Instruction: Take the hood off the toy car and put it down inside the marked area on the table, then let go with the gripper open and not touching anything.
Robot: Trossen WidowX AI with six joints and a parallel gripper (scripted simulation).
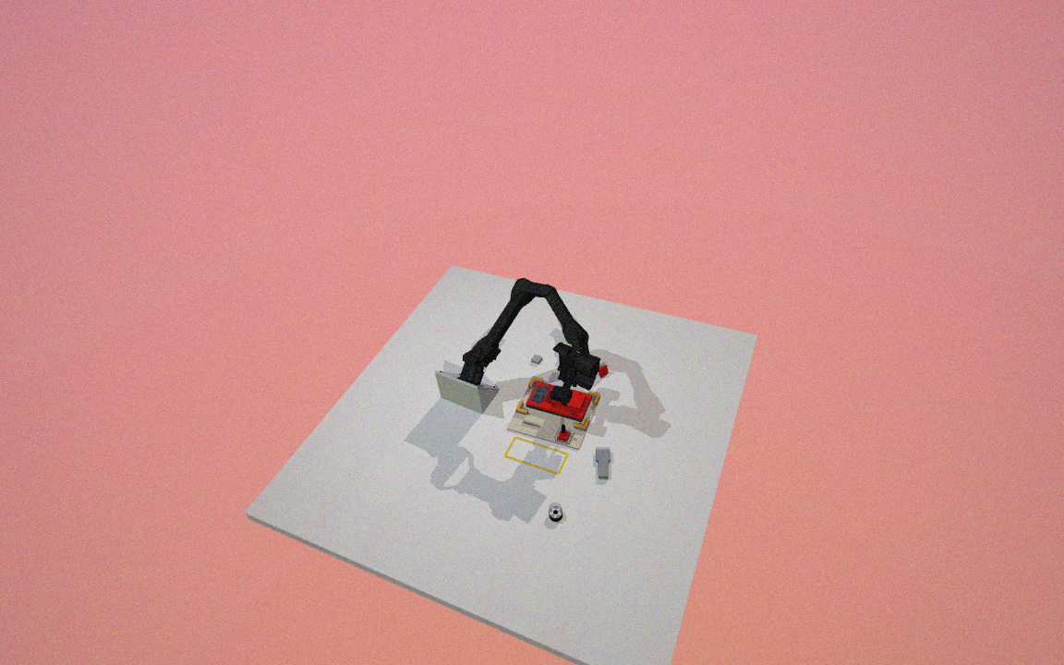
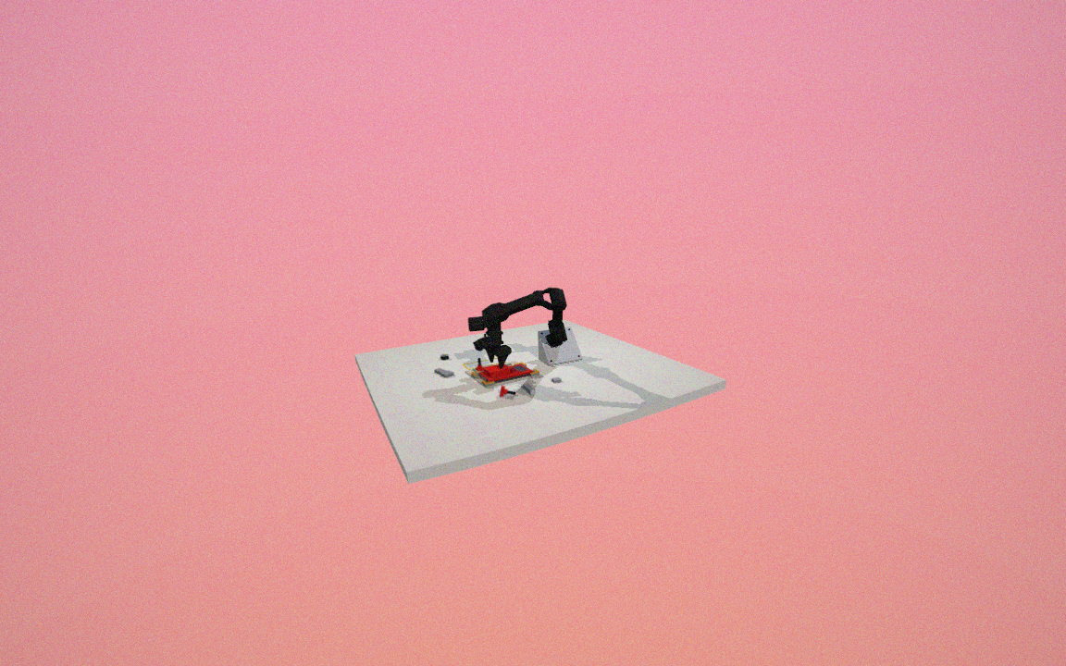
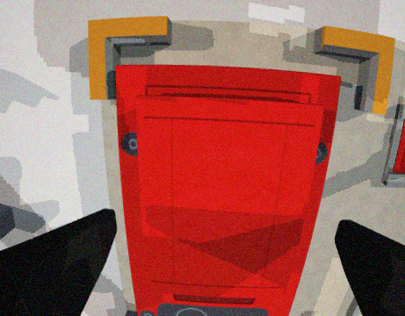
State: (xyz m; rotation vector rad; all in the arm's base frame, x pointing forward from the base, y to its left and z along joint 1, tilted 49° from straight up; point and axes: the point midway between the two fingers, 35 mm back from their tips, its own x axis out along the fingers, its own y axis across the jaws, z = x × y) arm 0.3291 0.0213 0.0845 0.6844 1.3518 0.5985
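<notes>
My gripper tip is 20 mm above the hood. Also, from my gripper tip: dark wheel: 400 mm to the right, 100 mm ahead, 50 mm below; then grey bar: 200 mm to the left, 50 mm below, 40 mm behind.
</notes>
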